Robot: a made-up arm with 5 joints.
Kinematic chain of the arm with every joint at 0, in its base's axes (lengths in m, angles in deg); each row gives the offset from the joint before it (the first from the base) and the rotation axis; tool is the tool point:
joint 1: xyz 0 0 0.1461 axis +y
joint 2: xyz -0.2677 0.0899 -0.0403 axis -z
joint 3: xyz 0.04 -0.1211 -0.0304 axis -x
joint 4: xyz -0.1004 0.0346 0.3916 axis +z
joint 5: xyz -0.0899 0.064 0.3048 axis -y
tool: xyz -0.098 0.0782 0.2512
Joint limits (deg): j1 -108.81..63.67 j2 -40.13..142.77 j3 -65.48..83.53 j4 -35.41..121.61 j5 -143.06..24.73
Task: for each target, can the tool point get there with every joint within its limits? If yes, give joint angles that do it. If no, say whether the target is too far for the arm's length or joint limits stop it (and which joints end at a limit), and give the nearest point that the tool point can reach.
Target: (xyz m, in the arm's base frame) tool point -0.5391 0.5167 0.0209
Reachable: yes | joints -50.54 7.55 35.79 98.34 -124.36
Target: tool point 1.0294 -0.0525 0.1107
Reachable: no: joint limits stop it (at a limit: joint 1) | nearest point 0.7276 -0.0126 0.1975 | short by 0.317 m
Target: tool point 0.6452 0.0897 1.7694
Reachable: no: too far | nearest point 0.3186 0.0898 1.2881 | short by 0.582 m
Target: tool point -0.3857 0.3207 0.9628
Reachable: yes | joints -13.30 113.59 -6.93 -11.42 6.49
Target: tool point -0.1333 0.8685 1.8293
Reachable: no: too far | nearest point -0.1576 0.6061 1.3284 | short by 0.566 m
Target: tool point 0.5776 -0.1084 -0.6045
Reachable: no: joint limits stop it (at a limit: joint 3, joint 4) | nearest point 0.3786 -0.0560 -0.3459 | short by 0.331 m
